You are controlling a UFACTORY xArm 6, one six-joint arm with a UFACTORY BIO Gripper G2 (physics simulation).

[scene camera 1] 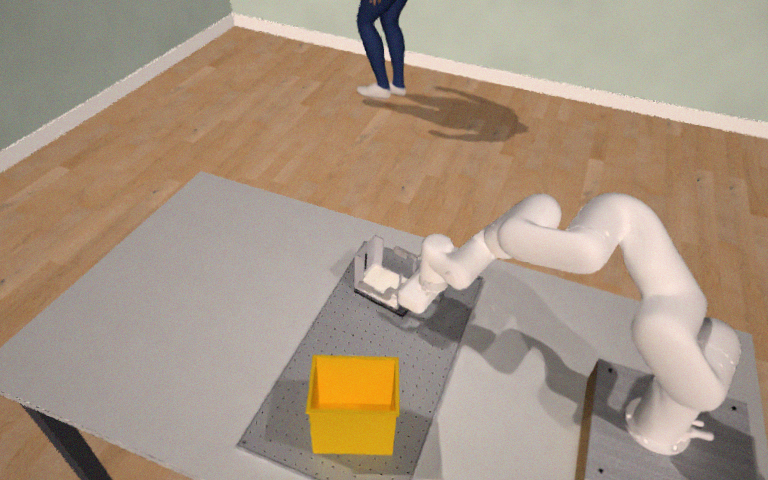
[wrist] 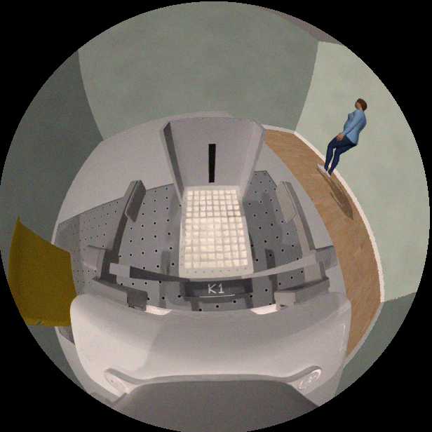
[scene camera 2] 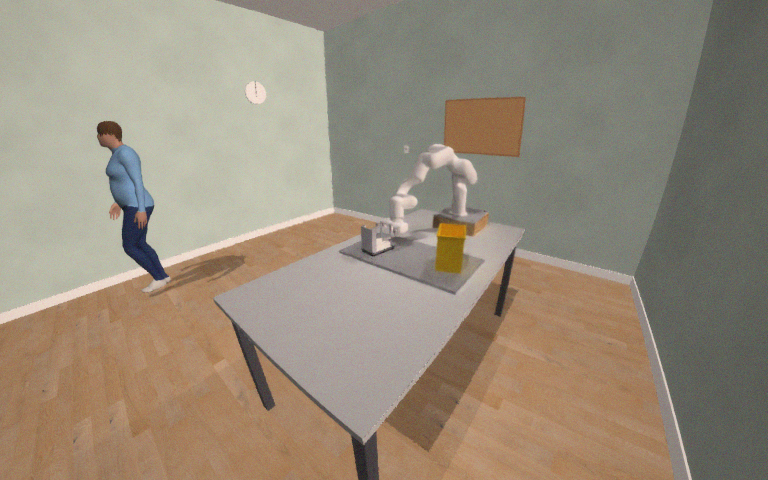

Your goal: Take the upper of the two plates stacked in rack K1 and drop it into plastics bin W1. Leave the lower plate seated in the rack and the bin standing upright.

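Frame: origin at the arm's base, x up, y ahead, z left, level; metres.
Where they show: hand, tool point: [scene camera 1: 384,269] [scene camera 2: 376,234]; arm's base, link origin: [scene camera 1: 655,425] [scene camera 2: 458,213].
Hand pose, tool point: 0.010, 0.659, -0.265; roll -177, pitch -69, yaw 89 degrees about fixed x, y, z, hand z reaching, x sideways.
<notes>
Things, the pixels of their top centre, and the offset from my tool point, as dx, dy, dz. Level surfaces: height alone.
- rack K1, top centre: [scene camera 1: 389,256] [scene camera 2: 377,224] +0.054, -0.013, +0.000
- Plastics bin W1, top centre: [scene camera 1: 354,383] [scene camera 2: 452,230] +0.086, -0.037, +0.402
- grey perforated board, surface height: dx -0.094
- grey table, surface height: dx -0.107
A white plate with a grid of wells [scene camera 1: 382,277] [wrist: 215,227] lies flat on top in rack K1 [scene camera 2: 368,240] [wrist: 189,145], a grey holder with a tall slotted back wall. The lower plate cannot be told apart from the upper one. My gripper [scene camera 1: 390,271] [wrist: 211,201] is open and empty at the rack. In the wrist view its two fingers stand on either side of the plate, with a gap on each side. Plastics bin W1 [scene camera 1: 352,431] [scene camera 2: 450,251] [wrist: 42,280] is yellow, open at the top and upright.
Rack and bin stand on a grey perforated board [scene camera 1: 317,333] [scene camera 2: 407,266] on the grey table [scene camera 1: 186,283] [scene camera 2: 339,328]. The arm reaches in from its base block [scene camera 1: 617,396] [scene camera 2: 476,225]. A person [scene camera 1: 382,45] [scene camera 2: 127,175] [wrist: 350,130] stands on the floor beyond the table.
</notes>
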